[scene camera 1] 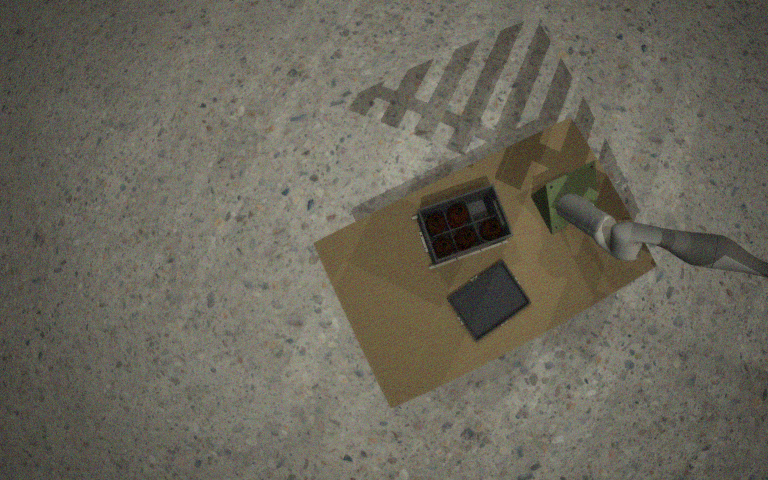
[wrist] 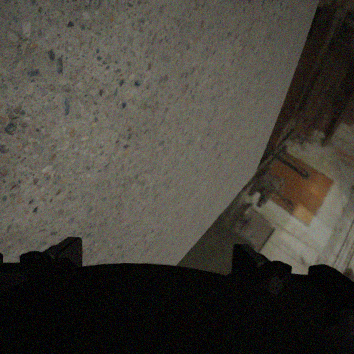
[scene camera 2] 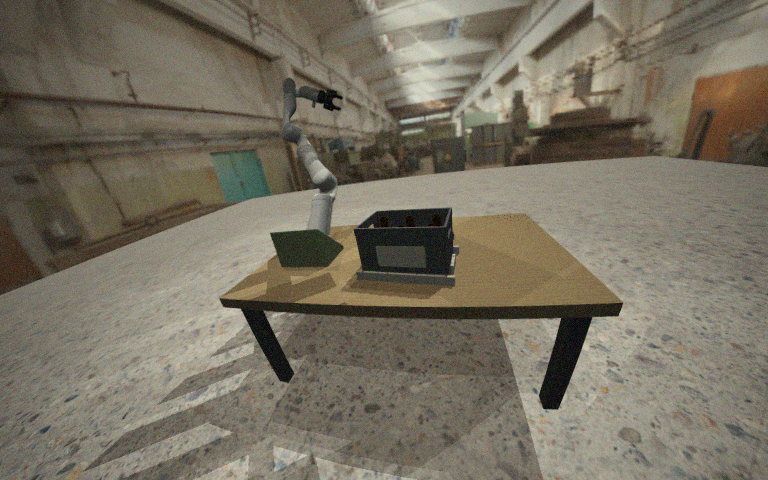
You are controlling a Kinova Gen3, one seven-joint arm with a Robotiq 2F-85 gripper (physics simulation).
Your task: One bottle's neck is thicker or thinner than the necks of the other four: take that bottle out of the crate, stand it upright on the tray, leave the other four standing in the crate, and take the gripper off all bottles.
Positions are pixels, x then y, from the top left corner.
Scene:
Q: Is the gripper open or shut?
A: Open.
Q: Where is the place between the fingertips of the gripper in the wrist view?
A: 156,258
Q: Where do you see a flat dark tray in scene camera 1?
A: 490,300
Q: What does the gripper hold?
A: Nothing.

